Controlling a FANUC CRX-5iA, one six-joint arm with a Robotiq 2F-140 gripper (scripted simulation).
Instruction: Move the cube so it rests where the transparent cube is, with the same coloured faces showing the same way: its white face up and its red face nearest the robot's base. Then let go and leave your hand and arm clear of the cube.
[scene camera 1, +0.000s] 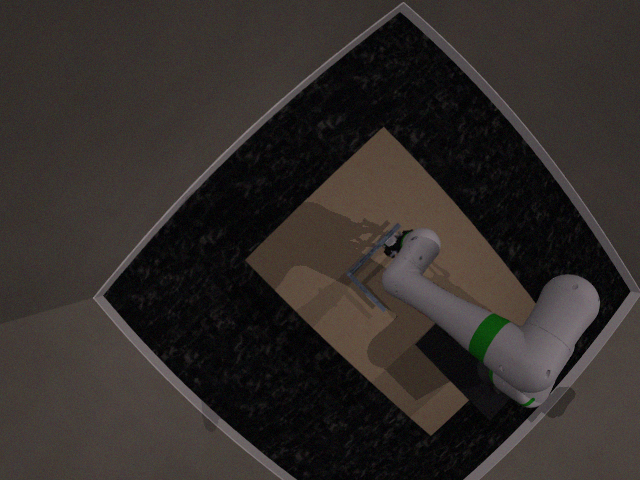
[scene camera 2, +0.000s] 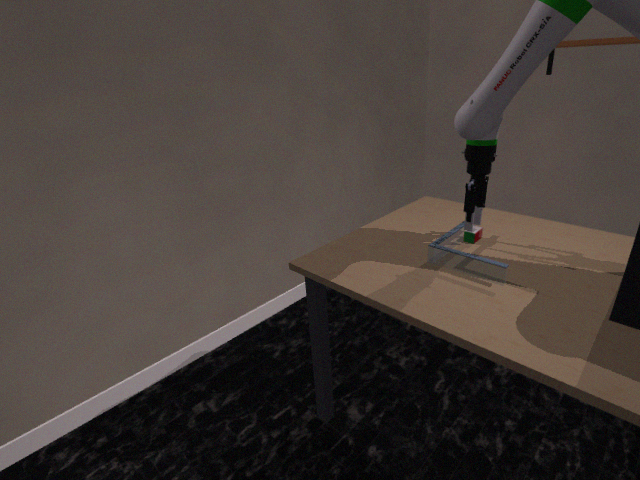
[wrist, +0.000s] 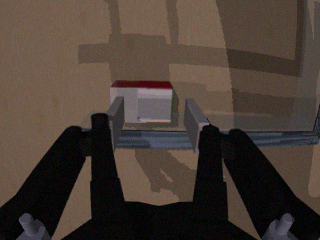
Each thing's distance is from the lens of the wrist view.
my gripper (wrist: 154, 109): 21 cm
cube (wrist: 155, 104): 22 cm
